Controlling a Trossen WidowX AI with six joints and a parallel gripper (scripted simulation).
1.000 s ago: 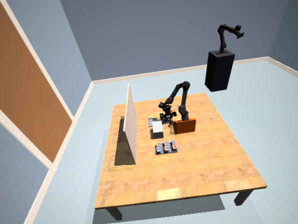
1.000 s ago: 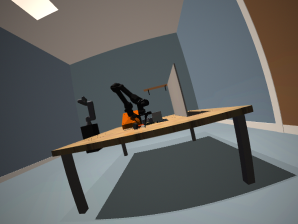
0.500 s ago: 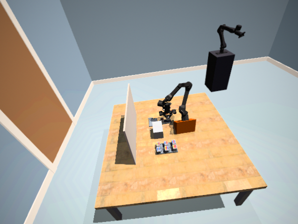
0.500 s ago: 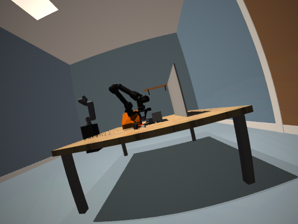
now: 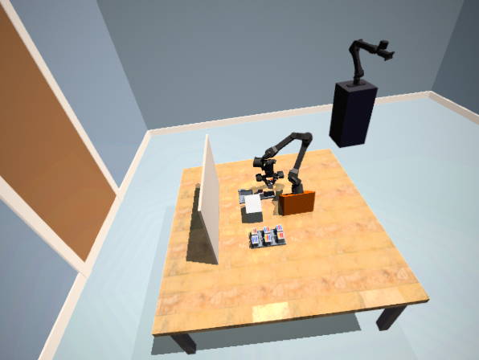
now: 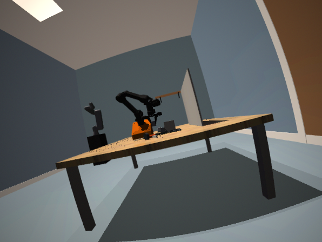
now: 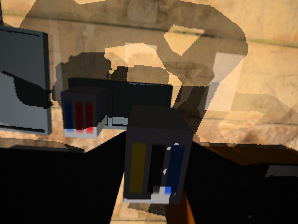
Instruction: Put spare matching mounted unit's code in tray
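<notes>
Now: gripper tip 180 mm short of the grey tray, 90 mm above it and 30 mm to the left of it. From my gripper tip the other things lie so: mounted unit (160 mm to the left, 150 mm ahead, 40 mm below); then white panel (390 mm ahead, 130 mm to the left, 130 mm above).
</notes>
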